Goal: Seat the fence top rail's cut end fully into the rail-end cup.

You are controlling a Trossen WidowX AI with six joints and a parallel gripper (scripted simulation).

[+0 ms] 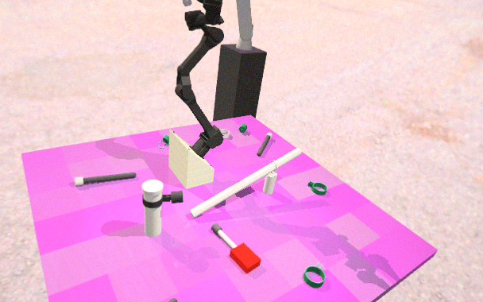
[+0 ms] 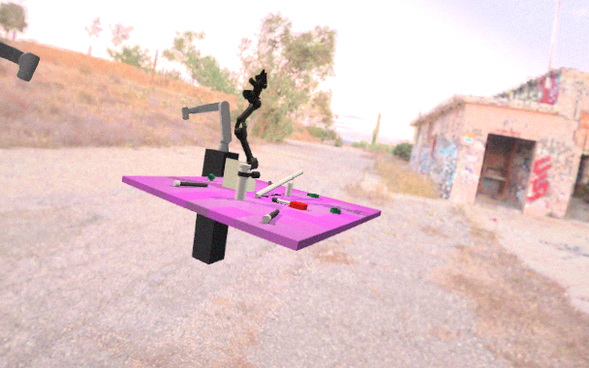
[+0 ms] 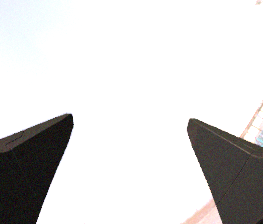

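Right now my gripper tip is 69 cm above the rail-end cup, 27 cm to the left of it and 23 cm short of it. From my gripper tip the other things lie so: small white post: 74 cm below, 24 cm ahead, 21 cm to the left; red-handled tool: 83 cm below, 41 cm ahead, 14 cm to the right.
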